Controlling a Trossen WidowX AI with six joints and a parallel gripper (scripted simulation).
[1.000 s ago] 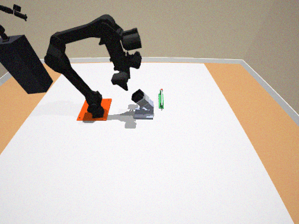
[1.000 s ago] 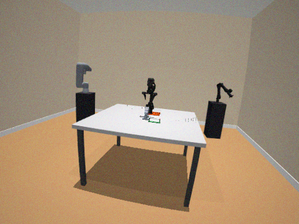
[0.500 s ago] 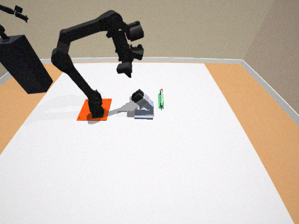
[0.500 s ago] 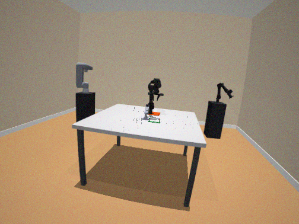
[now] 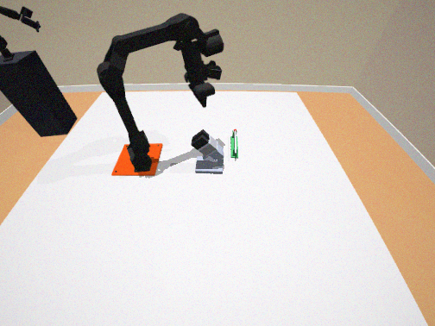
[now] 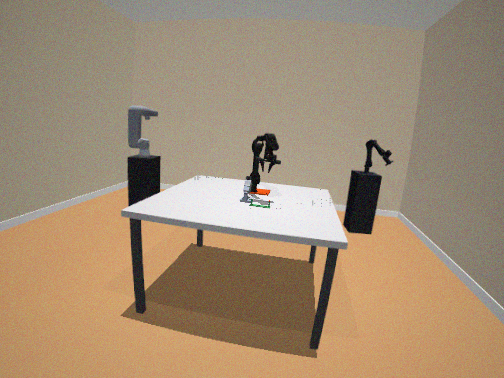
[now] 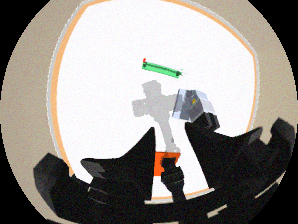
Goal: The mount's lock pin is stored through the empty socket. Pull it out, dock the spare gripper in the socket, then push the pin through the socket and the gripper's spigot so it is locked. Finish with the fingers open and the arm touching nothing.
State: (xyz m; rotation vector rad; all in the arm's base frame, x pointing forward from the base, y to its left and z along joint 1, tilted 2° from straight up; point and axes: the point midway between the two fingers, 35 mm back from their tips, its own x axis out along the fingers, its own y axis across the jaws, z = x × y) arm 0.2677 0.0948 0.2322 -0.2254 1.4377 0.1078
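Right now my gripper tip is 19 cm above the green pin cradle, 13 cm short of it and 2 cm to the left of it. Also, from my gripper tip: grey mount: 16 cm below, 12 cm to the right, 2 cm ahead; then spare gripper: 12 cm to the right, 10 cm below.
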